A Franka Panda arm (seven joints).
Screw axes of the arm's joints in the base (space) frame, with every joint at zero. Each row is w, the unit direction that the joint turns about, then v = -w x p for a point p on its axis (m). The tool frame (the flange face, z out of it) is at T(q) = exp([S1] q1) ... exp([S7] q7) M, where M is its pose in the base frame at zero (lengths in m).
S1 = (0, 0, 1, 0, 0, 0)
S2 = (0, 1, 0, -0.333, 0, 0)
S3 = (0, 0, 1, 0, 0, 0)
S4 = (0, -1, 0, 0.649, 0, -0.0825)
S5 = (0, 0, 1, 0, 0, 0)
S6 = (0, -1, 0, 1.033, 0, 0)
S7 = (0, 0, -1, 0, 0.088, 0)
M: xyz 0.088 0 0.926 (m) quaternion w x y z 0 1 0 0
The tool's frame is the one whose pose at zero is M.
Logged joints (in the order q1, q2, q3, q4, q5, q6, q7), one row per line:
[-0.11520 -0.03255 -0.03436 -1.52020 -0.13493 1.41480 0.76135]
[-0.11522 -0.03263 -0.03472 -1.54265 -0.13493 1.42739 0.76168]
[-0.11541 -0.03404 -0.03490 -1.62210 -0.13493 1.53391 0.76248]
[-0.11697 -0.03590 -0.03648 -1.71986 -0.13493 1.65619 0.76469]
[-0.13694 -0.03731 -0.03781 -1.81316 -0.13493 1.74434 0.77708]
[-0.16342 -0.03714 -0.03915 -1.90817 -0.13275 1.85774 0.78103]
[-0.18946 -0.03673 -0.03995 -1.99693 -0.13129 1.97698 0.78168]
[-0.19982 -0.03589 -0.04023 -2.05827 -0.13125 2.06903 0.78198]
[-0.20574 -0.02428 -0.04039 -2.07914 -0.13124 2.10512 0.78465]
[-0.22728 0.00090 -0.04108 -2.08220 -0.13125 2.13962 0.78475]
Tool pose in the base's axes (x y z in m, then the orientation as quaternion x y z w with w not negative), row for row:
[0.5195 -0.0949 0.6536 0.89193 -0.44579 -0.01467 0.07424]
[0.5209 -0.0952 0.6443 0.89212 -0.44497 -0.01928 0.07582]
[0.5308 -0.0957 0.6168 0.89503 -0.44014 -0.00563 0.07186]
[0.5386 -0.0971 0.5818 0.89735 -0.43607 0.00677 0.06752]
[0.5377 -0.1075 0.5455 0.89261 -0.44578 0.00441 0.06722]
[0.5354 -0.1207 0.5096 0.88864 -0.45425 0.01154 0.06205]
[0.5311 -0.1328 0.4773 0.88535 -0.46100 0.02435 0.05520]
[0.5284 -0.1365 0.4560 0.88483 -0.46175 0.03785 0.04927]
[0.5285 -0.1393 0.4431 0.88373 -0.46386 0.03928 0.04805]
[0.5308 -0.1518 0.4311 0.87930 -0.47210 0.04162 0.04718]
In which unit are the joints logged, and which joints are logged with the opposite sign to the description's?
The joints are logged in radians. Opposite sign: none.
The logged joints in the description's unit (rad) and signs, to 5 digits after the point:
[-0.11520 -0.03255 -0.03436 -1.52020 -0.13493 1.41480 0.76135]
[-0.11522 -0.03263 -0.03472 -1.54265 -0.13493 1.42739 0.76168]
[-0.11541 -0.03404 -0.03490 -1.62210 -0.13493 1.53391 0.76248]
[-0.11697 -0.03590 -0.03648 -1.71986 -0.13493 1.65619 0.76469]
[-0.13694 -0.03731 -0.03781 -1.81316 -0.13493 1.74434 0.77708]
[-0.16342 -0.03714 -0.03915 -1.90817 -0.13275 1.85774 0.78103]
[-0.18946 -0.03673 -0.03995 -1.99693 -0.13129 1.97698 0.78168]
[-0.19982 -0.03589 -0.04023 -2.05827 -0.13125 2.06903 0.78198]
[-0.20574 -0.02428 -0.04039 -2.07914 -0.13124 2.10512 0.78465]
[-0.22728 0.00090 -0.04108 -2.08220 -0.13125 2.13962 0.78475]

